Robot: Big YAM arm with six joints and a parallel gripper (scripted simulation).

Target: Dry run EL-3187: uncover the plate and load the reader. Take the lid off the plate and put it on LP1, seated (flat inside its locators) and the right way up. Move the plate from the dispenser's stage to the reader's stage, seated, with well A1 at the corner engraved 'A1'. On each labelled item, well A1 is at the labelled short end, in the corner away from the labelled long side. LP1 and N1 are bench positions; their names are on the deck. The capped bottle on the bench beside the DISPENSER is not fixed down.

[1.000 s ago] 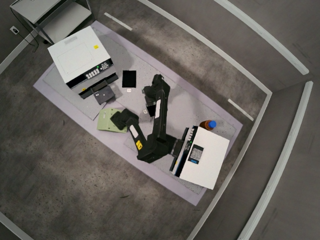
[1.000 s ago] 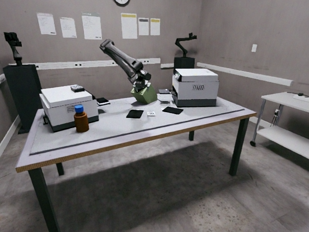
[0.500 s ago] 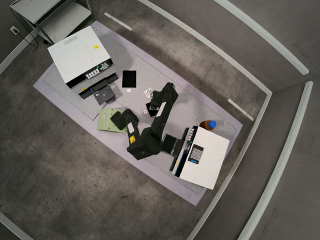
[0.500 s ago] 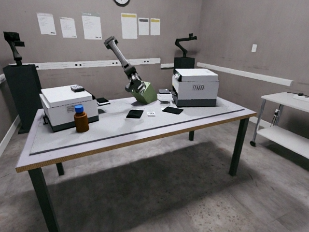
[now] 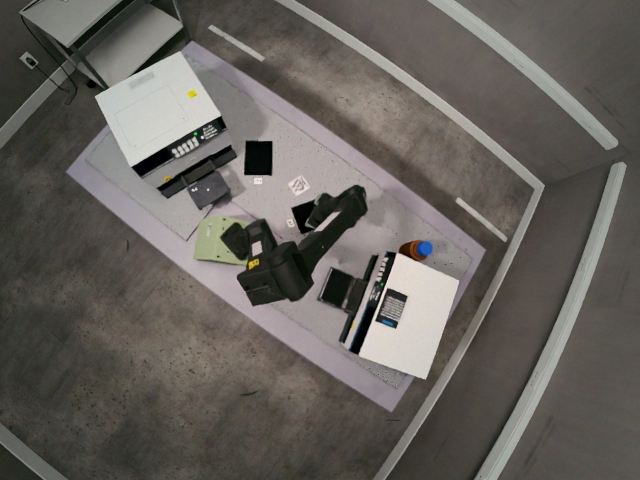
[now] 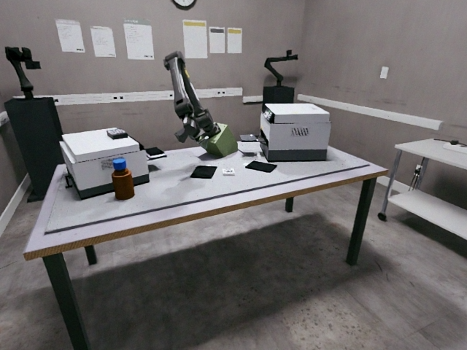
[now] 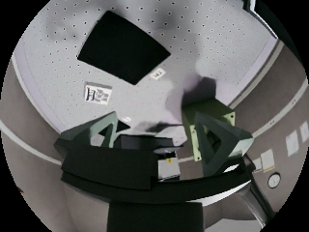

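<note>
The white well plate lies 160 mm behind my hand, 250 mm to the right of it and 70 mm below it. Also, from my hand: black pad: 40 mm ahead, 150 mm below; white label: 10 mm ahead, 280 mm to the left, 160 mm below; brown capped bottle: 170 mm ahead, 430 mm to the right, 40 mm below.
</note>
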